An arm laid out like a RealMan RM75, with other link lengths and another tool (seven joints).
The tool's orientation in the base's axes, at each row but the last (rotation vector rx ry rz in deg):
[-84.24, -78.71, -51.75]
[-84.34, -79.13, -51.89]
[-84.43, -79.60, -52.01]
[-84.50, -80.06, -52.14]
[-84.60, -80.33, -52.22]
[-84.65, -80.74, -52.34]
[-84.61, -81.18, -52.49]
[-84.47, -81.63, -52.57]
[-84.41, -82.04, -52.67]
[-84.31, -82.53, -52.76]
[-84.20, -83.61, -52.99]
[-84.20, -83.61, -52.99]
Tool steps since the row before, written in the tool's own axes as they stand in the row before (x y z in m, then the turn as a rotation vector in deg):
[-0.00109, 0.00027, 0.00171, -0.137, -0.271, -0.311]
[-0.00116, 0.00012, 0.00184, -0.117, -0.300, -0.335]
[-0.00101, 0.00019, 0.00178, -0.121, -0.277, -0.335]
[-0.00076, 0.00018, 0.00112, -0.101, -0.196, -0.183]
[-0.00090, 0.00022, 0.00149, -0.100, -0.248, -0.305]
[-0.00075, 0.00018, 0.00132, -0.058, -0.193, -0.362]
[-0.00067, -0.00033, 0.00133, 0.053, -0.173, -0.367]
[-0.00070, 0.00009, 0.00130, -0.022, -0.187, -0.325]
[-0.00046, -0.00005, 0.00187, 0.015, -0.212, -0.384]
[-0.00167, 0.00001, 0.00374, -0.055, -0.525, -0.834]
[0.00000, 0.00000, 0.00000, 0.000, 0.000, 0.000]
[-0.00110, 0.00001, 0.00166, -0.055, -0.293, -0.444]
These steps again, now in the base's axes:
[0.00003, 0.00126, -0.00161, -0.264, -0.346, 0.008]
[-0.00013, 0.00135, -0.00171, -0.289, -0.362, 0.039]
[-0.00003, 0.00133, -0.00156, -0.266, -0.363, 0.032]
[0.00004, 0.00079, -0.00111, -0.193, -0.211, -0.010]
[0.00004, 0.00109, -0.00138, -0.237, -0.327, 0.039]
[0.00004, 0.00098, -0.00118, -0.176, -0.364, 0.092]
[-0.00046, 0.00100, -0.00106, -0.146, -0.329, 0.195]
[-0.00004, 0.00097, -0.00112, -0.169, -0.317, 0.112]
[-0.00019, 0.00158, -0.00109, -0.187, -0.359, 0.169]
[-0.00032, 0.00287, -0.00290, -0.477, -0.814, 0.291]
[0.00000, 0.00000, 0.00000, 0.000, 0.000, 0.000]
[-0.00014, 0.00113, -0.00163, -0.268, -0.443, 0.132]

